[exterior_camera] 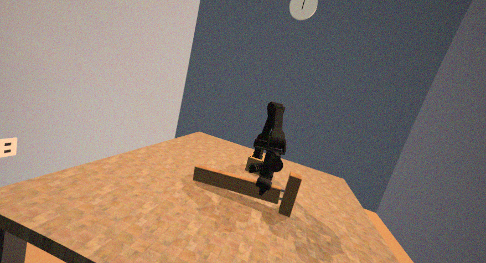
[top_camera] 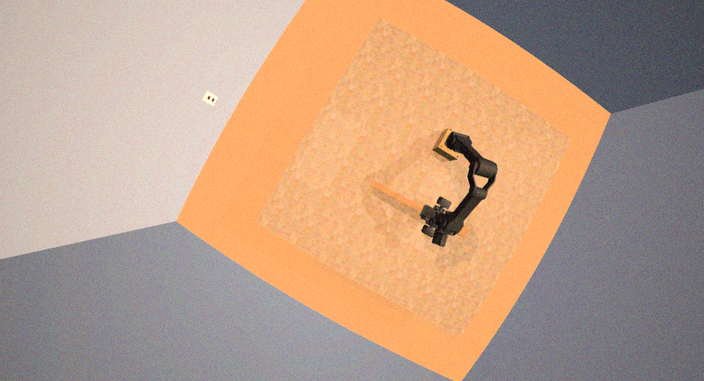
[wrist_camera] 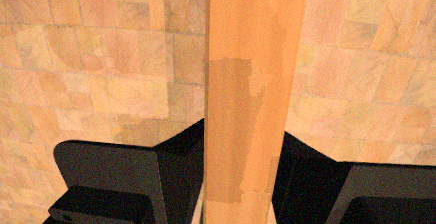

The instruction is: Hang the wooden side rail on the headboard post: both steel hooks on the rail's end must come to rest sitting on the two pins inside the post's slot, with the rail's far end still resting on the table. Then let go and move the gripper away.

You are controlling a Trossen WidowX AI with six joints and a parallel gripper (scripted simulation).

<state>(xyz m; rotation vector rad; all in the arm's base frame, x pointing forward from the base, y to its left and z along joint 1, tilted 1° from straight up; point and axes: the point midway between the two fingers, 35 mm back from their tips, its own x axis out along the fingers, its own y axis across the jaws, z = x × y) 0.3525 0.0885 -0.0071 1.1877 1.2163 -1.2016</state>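
Now: gripper tip 120 mm to the right of the headboard post and 40 mm below it.
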